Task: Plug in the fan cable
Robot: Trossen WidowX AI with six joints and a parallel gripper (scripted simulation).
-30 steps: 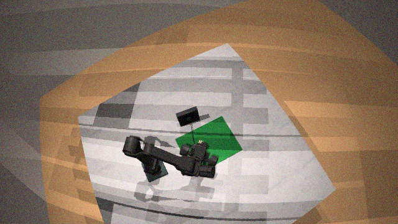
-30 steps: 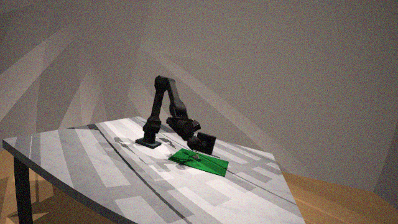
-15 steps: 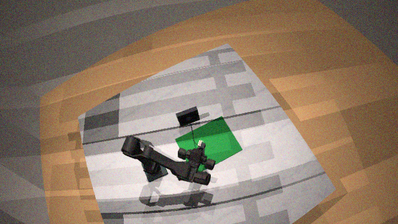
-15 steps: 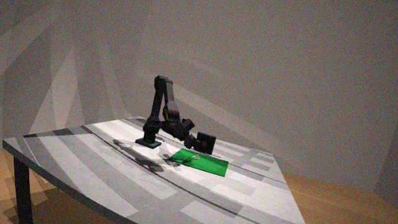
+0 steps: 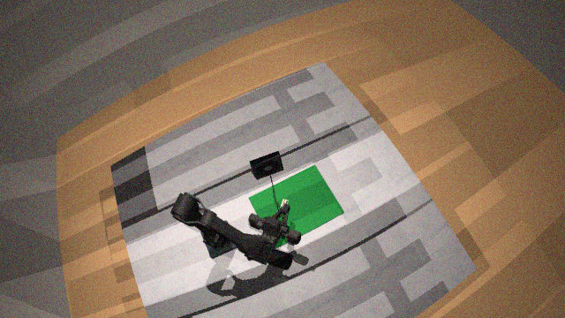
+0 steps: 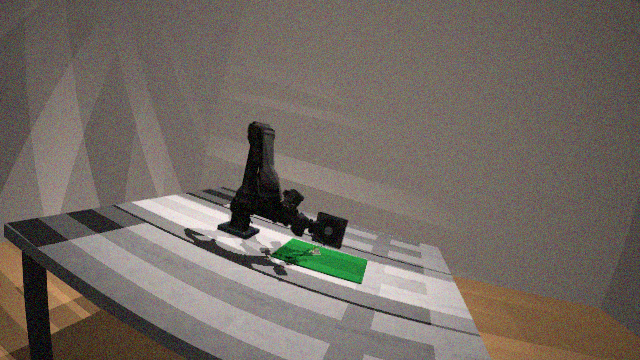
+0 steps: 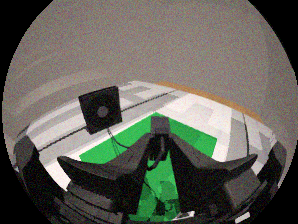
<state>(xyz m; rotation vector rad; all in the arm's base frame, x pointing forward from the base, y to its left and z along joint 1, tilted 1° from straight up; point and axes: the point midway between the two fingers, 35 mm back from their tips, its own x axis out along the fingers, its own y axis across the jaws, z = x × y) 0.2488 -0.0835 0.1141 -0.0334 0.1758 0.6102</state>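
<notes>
Right now the green board is 14 cm below my gripper tip, 6 cm ahead of it and 4 cm to the left of it. Round my gripper tip: dark plug (1 cm below); black fan (21 cm to the left, 6 cm below, 4 cm ahead).
</notes>
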